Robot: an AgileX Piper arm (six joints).
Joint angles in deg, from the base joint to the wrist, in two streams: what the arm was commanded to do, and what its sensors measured. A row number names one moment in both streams.
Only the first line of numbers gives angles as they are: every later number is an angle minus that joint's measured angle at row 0.
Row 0, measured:
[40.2, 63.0, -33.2, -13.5, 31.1, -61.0]
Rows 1 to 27, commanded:
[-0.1, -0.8, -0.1, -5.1, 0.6, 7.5]
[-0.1, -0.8, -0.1, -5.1, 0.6, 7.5]
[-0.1, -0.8, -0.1, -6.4, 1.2, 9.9]
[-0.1, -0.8, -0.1, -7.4, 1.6, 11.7]
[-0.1, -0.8, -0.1, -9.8, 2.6, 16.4]
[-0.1, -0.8, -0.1, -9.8, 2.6, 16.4]
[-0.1, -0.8, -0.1, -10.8, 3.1, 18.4]
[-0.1, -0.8, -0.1, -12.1, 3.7, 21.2]
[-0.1, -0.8, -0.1, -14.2, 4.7, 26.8]
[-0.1, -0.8, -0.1, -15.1, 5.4, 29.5]
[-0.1, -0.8, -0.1, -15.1, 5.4, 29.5]
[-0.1, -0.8, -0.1, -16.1, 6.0, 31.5]
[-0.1, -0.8, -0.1, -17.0, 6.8, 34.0]
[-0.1, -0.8, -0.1, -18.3, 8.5, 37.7]
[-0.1, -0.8, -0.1, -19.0, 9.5, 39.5]
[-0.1, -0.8, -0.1, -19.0, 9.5, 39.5]
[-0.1, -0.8, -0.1, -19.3, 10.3, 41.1]
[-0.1, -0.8, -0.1, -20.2, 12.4, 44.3]
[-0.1, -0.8, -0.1, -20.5, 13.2, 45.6]
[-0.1, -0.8, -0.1, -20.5, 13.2, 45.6]
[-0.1, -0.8, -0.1, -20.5, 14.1, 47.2]
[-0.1, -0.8, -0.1, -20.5, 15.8, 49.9]
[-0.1, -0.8, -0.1, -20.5, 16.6, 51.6]
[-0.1, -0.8, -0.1, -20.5, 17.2, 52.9]
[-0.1, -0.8, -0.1, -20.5, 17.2, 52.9]
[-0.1, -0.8, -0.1, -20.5, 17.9, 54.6]
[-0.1, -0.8, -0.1, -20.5, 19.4, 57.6]
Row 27, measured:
[0.0, -0.4, 0.0, -18.6, 17.5, 53.0]
